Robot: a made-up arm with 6 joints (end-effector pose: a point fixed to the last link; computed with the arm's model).
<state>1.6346 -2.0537 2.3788 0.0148 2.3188 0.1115</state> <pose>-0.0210 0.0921 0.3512 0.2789 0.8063 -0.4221 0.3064</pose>
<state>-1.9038 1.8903 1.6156 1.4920 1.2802 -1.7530</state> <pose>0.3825 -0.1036 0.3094 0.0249 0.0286 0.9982 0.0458</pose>
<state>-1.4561 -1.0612 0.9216 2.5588 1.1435 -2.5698</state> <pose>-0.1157 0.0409 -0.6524 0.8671 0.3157 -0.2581 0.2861</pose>
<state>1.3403 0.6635 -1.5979 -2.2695 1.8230 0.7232</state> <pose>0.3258 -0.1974 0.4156 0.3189 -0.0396 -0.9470 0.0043</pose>
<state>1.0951 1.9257 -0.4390 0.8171 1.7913 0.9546</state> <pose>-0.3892 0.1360 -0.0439 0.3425 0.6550 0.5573 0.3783</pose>
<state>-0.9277 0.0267 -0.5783 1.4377 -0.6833 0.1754</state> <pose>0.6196 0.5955 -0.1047 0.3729 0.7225 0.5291 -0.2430</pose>
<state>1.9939 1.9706 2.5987 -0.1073 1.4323 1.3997</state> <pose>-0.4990 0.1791 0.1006 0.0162 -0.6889 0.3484 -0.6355</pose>
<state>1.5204 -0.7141 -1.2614 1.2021 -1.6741 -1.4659</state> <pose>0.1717 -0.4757 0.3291 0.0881 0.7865 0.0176 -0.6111</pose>
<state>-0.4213 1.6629 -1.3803 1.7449 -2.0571 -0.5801</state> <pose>0.0162 0.3077 -0.3316 0.3184 -0.3132 0.6791 -0.5825</pose>
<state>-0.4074 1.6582 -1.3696 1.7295 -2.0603 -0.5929</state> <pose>0.0215 0.3075 -0.3358 0.3177 -0.3117 0.6771 -0.5861</pose>
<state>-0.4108 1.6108 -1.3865 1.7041 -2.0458 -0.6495</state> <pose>0.0455 0.3170 -0.3363 0.2906 -0.2874 0.6900 -0.5974</pose>
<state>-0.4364 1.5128 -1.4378 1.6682 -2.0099 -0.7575</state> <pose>0.0925 0.3310 -0.3330 0.2292 -0.2369 0.7174 -0.6138</pose>
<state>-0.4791 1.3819 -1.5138 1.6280 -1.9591 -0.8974</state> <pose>0.1526 0.3354 -0.3294 0.1403 -0.1725 0.7474 -0.6261</pose>
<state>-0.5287 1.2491 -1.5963 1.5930 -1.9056 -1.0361</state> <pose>0.2066 0.3244 -0.3298 0.0434 -0.1125 0.7686 -0.6283</pose>
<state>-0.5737 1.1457 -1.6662 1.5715 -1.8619 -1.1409</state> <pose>0.2401 0.3069 -0.3336 0.0363 0.0709 -0.7784 0.6227</pose>
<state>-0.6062 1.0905 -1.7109 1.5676 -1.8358 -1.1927</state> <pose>0.2519 0.2957 -0.3357 0.0817 0.0516 -0.7819 0.6159</pose>
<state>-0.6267 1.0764 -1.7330 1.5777 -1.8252 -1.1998</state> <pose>0.2504 0.2940 -0.3335 0.0963 0.0484 -0.7842 0.6111</pose>
